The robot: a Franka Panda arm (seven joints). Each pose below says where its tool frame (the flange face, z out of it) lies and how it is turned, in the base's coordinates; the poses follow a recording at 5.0 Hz.
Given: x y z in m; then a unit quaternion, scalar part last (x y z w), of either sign.
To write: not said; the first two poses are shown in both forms.
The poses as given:
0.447 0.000 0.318 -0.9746 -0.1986 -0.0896 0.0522
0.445 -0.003 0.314 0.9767 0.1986 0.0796 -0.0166
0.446 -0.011 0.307 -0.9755 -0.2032 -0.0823 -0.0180
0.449 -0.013 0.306 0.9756 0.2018 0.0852 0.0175
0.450 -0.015 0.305 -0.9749 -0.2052 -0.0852 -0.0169
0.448 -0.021 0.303 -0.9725 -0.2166 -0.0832 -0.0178
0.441 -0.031 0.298 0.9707 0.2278 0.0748 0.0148
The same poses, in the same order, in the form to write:
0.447 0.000 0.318 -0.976 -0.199 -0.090 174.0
0.445 -0.003 0.314 -0.977 -0.199 -0.080 178.1
0.446 -0.011 0.307 0.976 0.203 0.082 177.9
0.449 -0.013 0.306 0.976 0.202 0.085 178.0
0.450 -0.015 0.305 0.975 0.205 0.085 178.1
0.448 -0.021 0.303 0.973 0.217 0.083 178.0
0.441 -0.031 0.298 0.971 0.228 0.075 178.3

